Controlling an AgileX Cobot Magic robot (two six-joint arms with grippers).
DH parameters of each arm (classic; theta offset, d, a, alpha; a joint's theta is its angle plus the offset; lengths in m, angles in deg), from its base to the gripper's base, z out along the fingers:
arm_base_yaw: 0 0.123 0 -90
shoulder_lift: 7.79 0 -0.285 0
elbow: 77.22 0 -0.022 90
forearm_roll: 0 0.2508 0 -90
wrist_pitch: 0 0 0.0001 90
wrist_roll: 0 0.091 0 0
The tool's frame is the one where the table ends.
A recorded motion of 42 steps. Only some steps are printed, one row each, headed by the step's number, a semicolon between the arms.
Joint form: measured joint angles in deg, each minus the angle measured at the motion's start. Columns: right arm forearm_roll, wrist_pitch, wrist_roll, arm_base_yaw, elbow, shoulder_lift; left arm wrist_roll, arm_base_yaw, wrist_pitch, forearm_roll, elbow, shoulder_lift.
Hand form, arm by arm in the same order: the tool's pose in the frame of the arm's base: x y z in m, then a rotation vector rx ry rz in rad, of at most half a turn. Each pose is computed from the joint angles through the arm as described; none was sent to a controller.
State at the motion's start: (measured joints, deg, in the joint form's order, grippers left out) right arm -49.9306 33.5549 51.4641 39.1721 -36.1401 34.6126; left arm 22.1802 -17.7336 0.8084 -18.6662 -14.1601 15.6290
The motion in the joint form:
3: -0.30 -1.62 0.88 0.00 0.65 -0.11; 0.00 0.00 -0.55 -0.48 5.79 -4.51
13: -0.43 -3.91 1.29 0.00 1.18 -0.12; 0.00 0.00 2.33 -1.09 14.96 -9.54
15: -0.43 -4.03 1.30 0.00 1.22 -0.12; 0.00 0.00 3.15 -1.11 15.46 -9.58
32: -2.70 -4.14 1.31 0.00 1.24 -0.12; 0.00 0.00 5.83 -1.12 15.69 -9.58
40: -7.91 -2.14 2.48 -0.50 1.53 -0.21; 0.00 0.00 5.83 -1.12 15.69 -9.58
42: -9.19 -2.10 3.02 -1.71 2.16 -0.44; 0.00 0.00 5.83 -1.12 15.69 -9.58
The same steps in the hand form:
3: 0.1136 0.0447 0.3401 -0.2243 1.8114 0.1800; 0.0676 -0.0218 0.2502 0.2786 1.5140 -0.2051
13: 0.1135 0.0477 0.3394 -0.2419 1.7931 0.2098; 0.0617 -0.0215 0.1973 0.3048 1.6318 -0.2180
15: 0.1135 0.0479 0.3393 -0.2430 1.7923 0.2112; 0.0615 -0.0219 0.1931 0.3120 1.6525 -0.2205
32: 0.1141 0.0471 0.3406 -0.2639 1.7713 0.1790; 0.0605 -0.0231 0.1878 0.3327 1.6981 -0.2298
40: 0.1159 0.0412 0.3409 -0.2667 1.7517 0.0822; 0.0605 -0.0231 0.1878 0.3327 1.6981 -0.2298
42: 0.1165 0.0378 0.3386 -0.2538 1.7496 0.0515; 0.0605 -0.0231 0.1878 0.3327 1.6981 -0.2298

